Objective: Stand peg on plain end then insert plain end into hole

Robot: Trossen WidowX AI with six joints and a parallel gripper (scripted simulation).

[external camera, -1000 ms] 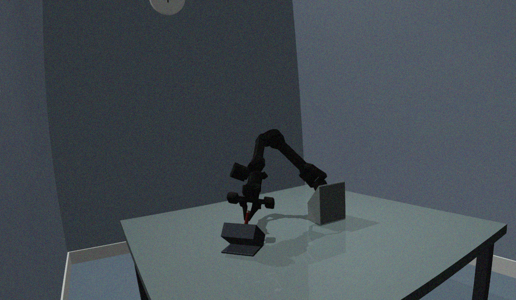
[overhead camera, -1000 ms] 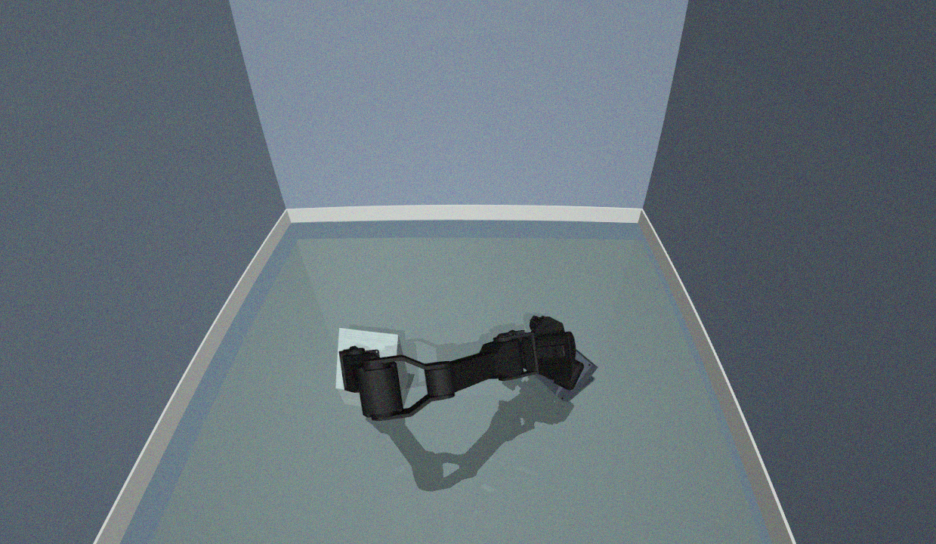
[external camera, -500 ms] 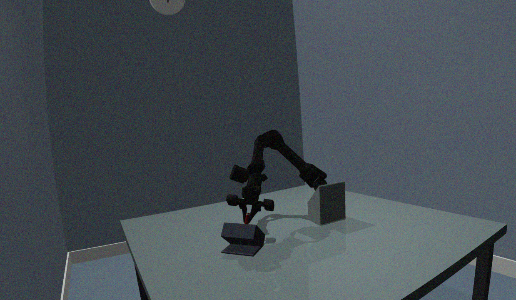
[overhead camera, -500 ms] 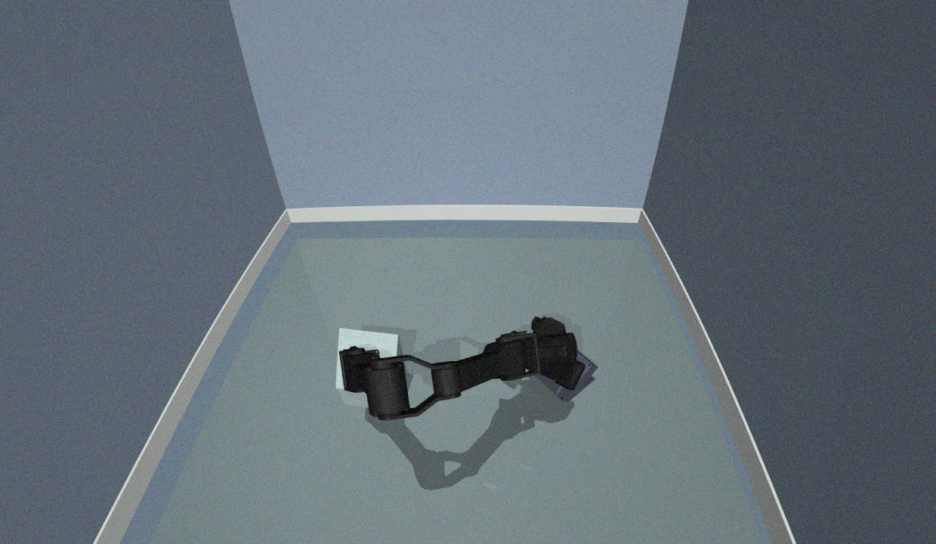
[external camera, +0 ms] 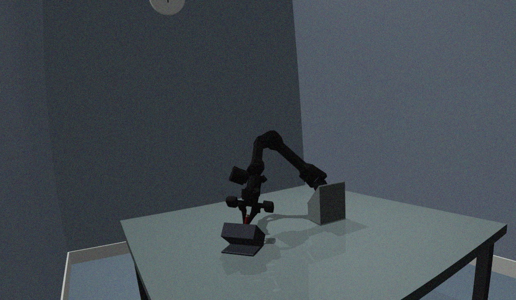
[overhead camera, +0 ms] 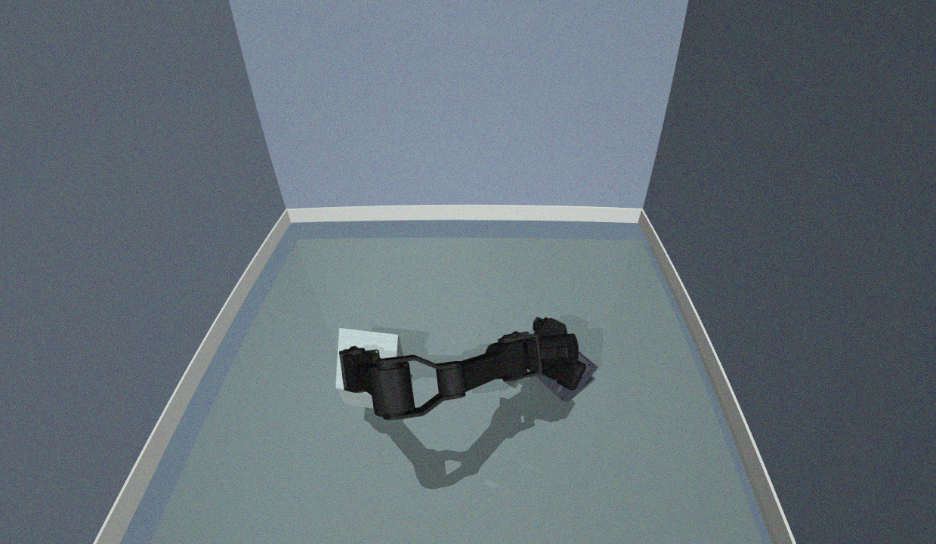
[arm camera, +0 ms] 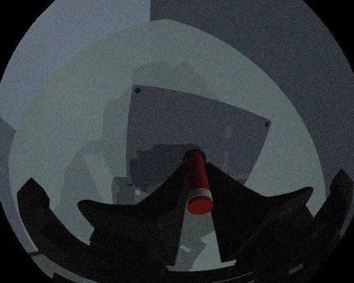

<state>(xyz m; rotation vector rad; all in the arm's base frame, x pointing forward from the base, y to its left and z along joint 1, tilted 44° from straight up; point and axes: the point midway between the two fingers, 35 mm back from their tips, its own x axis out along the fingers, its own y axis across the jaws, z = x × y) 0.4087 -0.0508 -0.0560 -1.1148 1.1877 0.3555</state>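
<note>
The peg is 1 cm to the right of my gripper tip, 1 cm behind it and 1 cm above it. Also, from my gripper tip: panel: 3 cm below, 2 cm to the left, 2 cm ahead.
</note>
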